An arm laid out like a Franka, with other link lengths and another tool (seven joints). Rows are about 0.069 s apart.
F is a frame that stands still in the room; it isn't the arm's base.
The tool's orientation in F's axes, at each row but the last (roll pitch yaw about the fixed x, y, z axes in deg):
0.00, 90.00, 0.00
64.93, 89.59, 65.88
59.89, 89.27, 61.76
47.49, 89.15, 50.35
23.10, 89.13, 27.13
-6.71, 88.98, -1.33
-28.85, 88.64, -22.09
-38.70, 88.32, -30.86
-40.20, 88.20, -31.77
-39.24, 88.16, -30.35
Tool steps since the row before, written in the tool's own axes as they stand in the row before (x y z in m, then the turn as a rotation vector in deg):
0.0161, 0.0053, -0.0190, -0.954, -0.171, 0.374
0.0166, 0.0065, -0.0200, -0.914, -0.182, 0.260
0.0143, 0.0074, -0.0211, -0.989, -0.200, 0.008
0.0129, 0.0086, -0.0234, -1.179, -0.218, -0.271
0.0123, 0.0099, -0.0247, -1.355, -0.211, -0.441
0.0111, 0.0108, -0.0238, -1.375, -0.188, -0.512
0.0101, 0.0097, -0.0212, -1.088, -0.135, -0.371
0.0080, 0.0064, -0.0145, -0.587, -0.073, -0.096
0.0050, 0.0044, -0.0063, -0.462, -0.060, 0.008
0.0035, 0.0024, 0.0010, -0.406, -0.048, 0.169
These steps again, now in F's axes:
-0.0190, 0.0053, -0.0161, 0.374, -0.171, 0.954
-0.0201, 0.0063, -0.0166, 0.260, -0.184, 0.914
-0.0212, 0.0069, -0.0144, 0.009, -0.211, 0.987
-0.0237, 0.0076, -0.0130, -0.271, -0.245, 1.174
-0.0252, 0.0082, -0.0126, -0.443, -0.251, 1.347
-0.0245, 0.0085, -0.0115, -0.517, -0.235, 1.366
-0.0220, 0.0070, -0.0106, -0.376, -0.168, 1.082
-0.0150, 0.0042, -0.0084, -0.100, -0.077, 0.586
-0.0067, 0.0033, -0.0052, 0.004, -0.051, 0.463
0.0007, 0.0025, -0.0035, 0.163, -0.015, 0.411

